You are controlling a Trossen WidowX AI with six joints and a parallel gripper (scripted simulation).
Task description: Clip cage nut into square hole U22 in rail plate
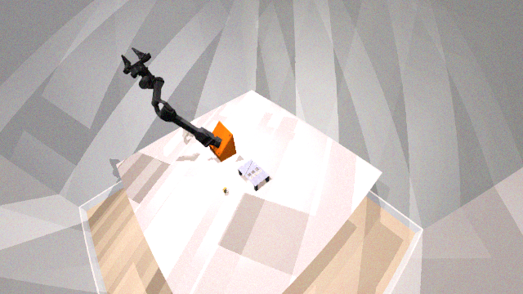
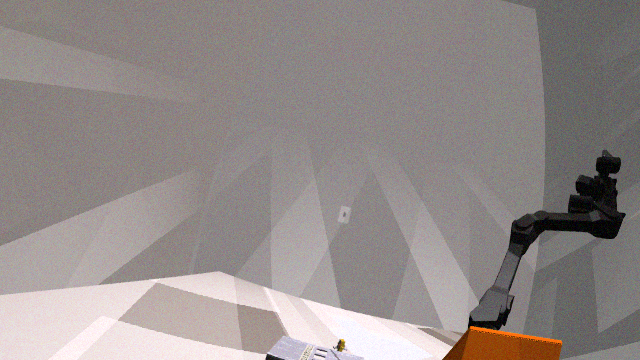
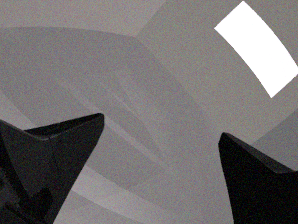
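The brass cage nut lies 710 mm ahead of my gripper tip, 650 mm below it and 20 mm to the left of it.
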